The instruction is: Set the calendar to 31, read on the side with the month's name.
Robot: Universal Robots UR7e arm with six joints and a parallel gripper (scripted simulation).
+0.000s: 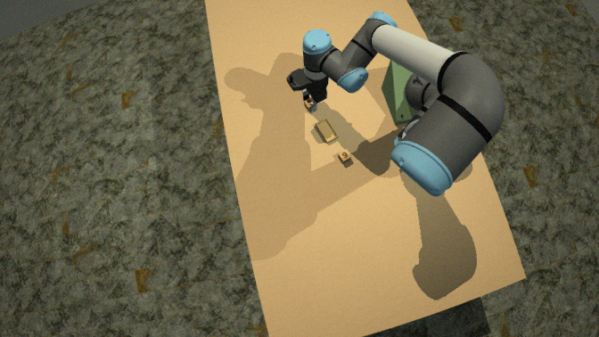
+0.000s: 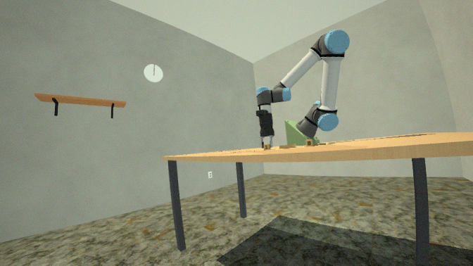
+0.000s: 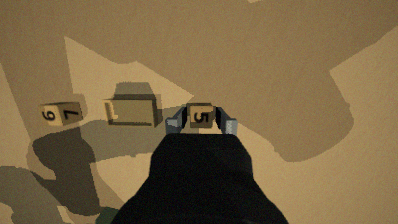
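Right now my hand is 110 mm to the right of the wooden tray, 30 mm past it and 20 mm above it.
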